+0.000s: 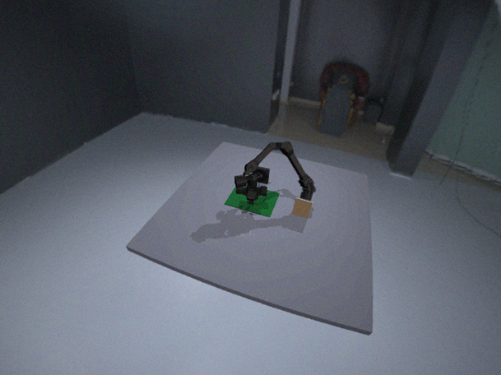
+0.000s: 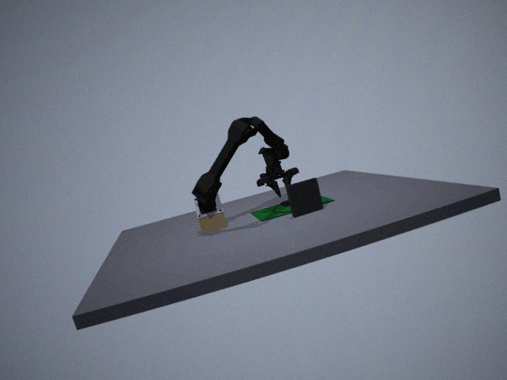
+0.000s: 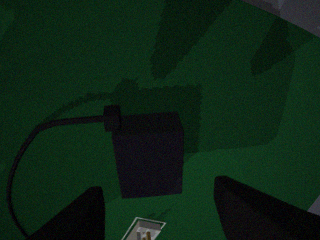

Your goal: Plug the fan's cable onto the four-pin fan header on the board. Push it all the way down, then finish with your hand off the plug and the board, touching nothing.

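My gripper tip is 30 mm above the fan plug and 10 mm to the left of it. Also, from my gripper tip: green board (60 mm below, 50 mm to the right); then dark square fan (240 mm to the right, 20 mm ahead, 10 mm above).
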